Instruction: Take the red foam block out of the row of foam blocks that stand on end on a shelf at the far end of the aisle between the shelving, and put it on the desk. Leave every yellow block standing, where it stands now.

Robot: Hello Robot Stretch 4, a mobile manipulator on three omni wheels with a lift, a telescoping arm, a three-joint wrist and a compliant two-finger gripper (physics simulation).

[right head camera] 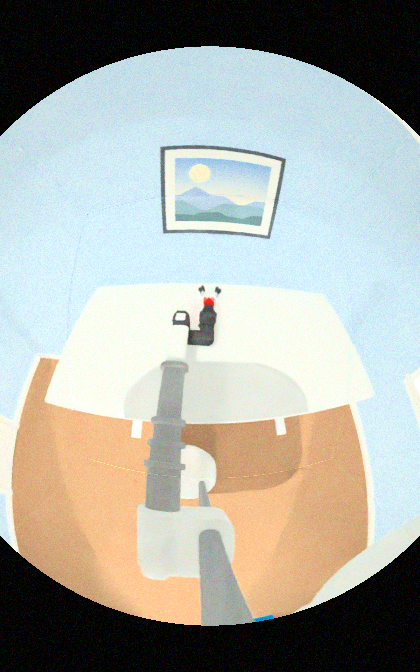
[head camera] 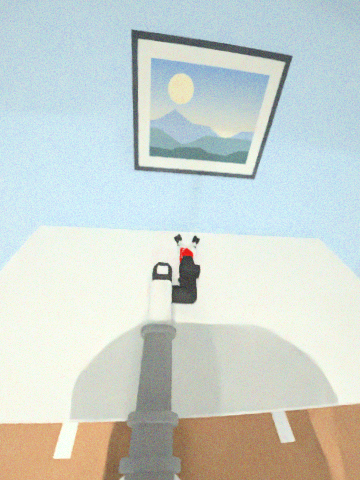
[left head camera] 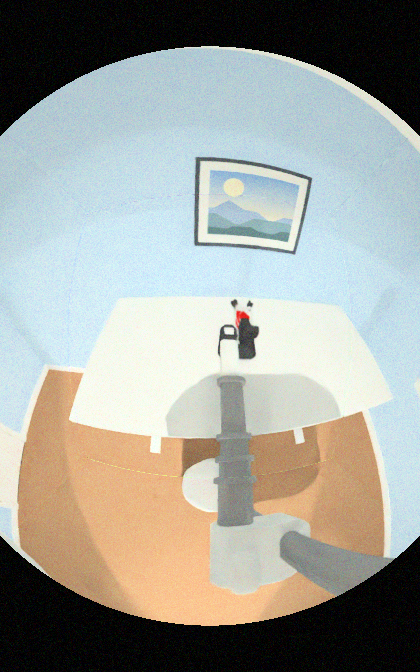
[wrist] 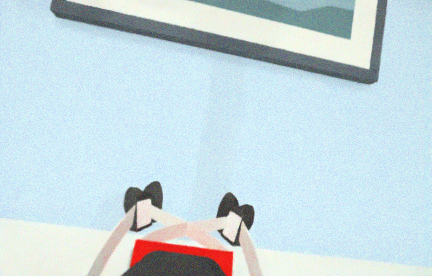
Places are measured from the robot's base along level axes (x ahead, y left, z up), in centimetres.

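Pixels of known places: gripper, fingertip midpoint: [head camera: 186,236] [wrist: 190,202].
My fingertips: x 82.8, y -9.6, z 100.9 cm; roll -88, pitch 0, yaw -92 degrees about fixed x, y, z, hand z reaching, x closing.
Behind a point stands the place of what it marks.
The red foam block [head camera: 186,254] {x 70.2, y -8.8, z 101.1 cm} [left head camera: 242,315] [right head camera: 208,302] [wrist: 142,248] {x 70.1, y -7.4, z 101.1 cm} sits deep in my gripper [head camera: 187,241] {x 82.8, y -9.6, z 100.9 cm} [left head camera: 242,304] [right head camera: 209,290] [wrist: 190,202] {x 82.8, y -9.6, z 100.9 cm}, between the bowed fingers and close to the black body, which hides much of it in the wrist view. The gripper is shut on it; the fingertips stand apart beyond it. The gripper is over the far part of the white desk [head camera: 90,285] {x 59.7, y 25.9, z 92.2 cm} [left head camera: 140,350] [right head camera: 110,340] [wrist: 40,250] {x 89.0, y 5.7, z 92.2 cm}, pointing at the wall. Whether the block touches the desk is hidden. The yellow blocks and the shelf do not show.
A framed picture [head camera: 255,170] {x 101.0, y -38.7, z 127.0 cm} [left head camera: 202,240] [right head camera: 167,225] [wrist: 215,47] {x 100.0, y -10.1, z 122.9 cm} hangs on the blue wall behind the desk. My grey arm [head camera: 156,375] {x 24.5, y 0.0, z 110.4 cm} [left head camera: 232,405] [right head camera: 171,395] reaches over the desk's front edge. A pale round shape [left head camera: 200,485] [right head camera: 197,470] shows below that edge.
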